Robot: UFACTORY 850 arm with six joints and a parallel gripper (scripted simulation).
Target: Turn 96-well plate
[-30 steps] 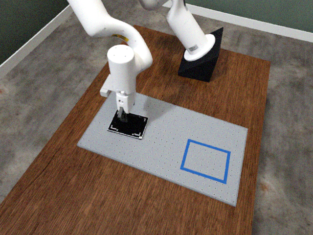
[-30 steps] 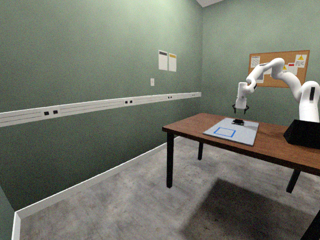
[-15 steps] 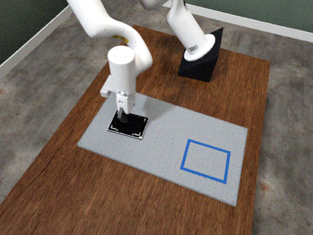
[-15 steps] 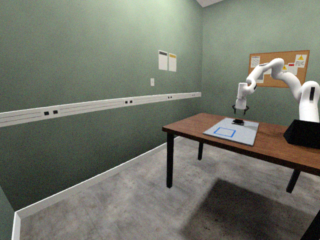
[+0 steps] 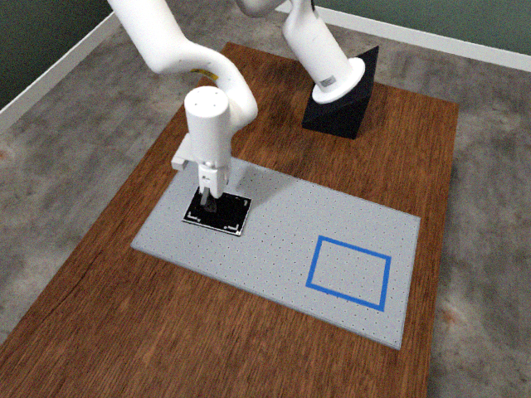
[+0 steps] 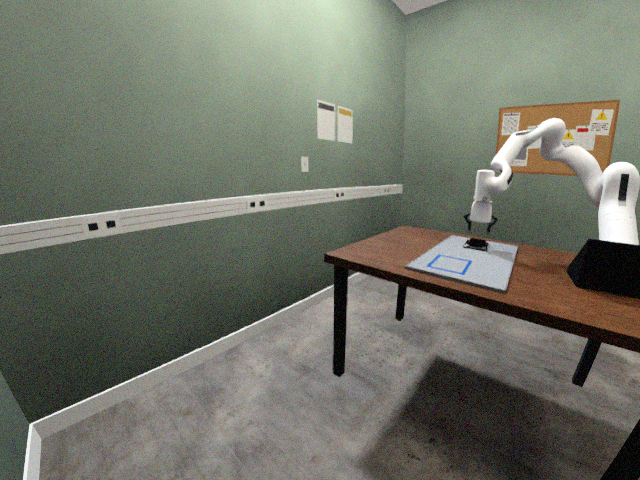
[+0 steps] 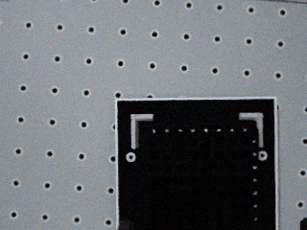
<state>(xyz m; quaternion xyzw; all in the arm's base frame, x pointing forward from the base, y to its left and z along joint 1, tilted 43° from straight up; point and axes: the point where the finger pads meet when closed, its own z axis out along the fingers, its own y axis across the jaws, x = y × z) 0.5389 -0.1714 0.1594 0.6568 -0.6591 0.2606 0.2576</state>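
My gripper is now 70 mm above the black 96-well plate. The rest, counted from my hand: plate nest N1: 80 mm below.
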